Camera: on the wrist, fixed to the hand. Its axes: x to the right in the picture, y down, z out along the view.
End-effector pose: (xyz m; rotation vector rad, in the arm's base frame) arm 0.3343 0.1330 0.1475 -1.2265 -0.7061 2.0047
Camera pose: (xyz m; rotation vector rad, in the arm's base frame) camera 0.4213 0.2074 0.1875 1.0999 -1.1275 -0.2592
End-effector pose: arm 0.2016 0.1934 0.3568 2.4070 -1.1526 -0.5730
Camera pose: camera 0.3046 0.2573 0.3618 -0.9926 -1.8408 1.1207
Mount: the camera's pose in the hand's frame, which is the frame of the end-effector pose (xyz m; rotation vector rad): 0.0072 -0.0989 -0.0698 0.2261 -0.9319 -2.8849
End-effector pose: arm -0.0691 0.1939 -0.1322 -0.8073 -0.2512 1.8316
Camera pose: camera 0.0475 0.2269 -0.1357 0.7817 -0.9456 -0.7757
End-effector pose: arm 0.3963 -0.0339 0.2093 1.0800 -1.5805 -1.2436
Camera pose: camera 0.4734 -0.0731 0.1243 -1.1204 -0.4761 1.1361
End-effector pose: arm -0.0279 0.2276 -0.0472 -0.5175 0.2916 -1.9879
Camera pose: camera -0.1419 0.2647 -0.0655 0.7573 0.9219 1.0390
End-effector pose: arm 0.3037 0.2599 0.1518 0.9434 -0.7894 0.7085
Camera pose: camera 0.4060 0.2826 0.0908 1.4545 0.5134 -2.2544
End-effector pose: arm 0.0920 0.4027 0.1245 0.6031 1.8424 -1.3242
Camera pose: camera -0.0078 0.4333 0.1862 2.1685 -0.2810 1.3993
